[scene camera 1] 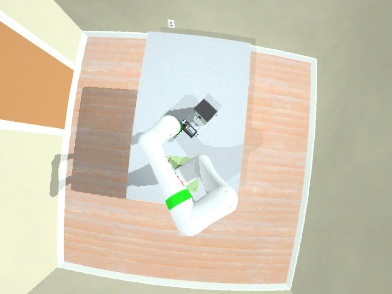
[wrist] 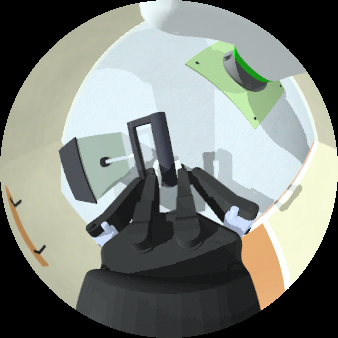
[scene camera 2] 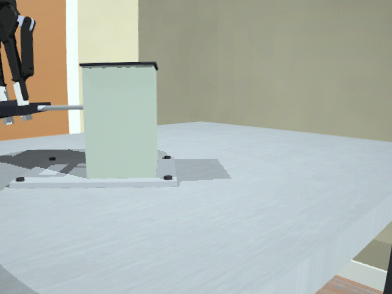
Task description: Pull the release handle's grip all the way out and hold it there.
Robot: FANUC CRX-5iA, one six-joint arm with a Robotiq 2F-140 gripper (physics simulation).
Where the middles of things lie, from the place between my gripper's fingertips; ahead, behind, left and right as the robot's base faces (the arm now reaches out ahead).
Right now my hand is 12 cm short of the base plate (wrist: 144, 133), 10 cm to the left of it and 8 cm above it.
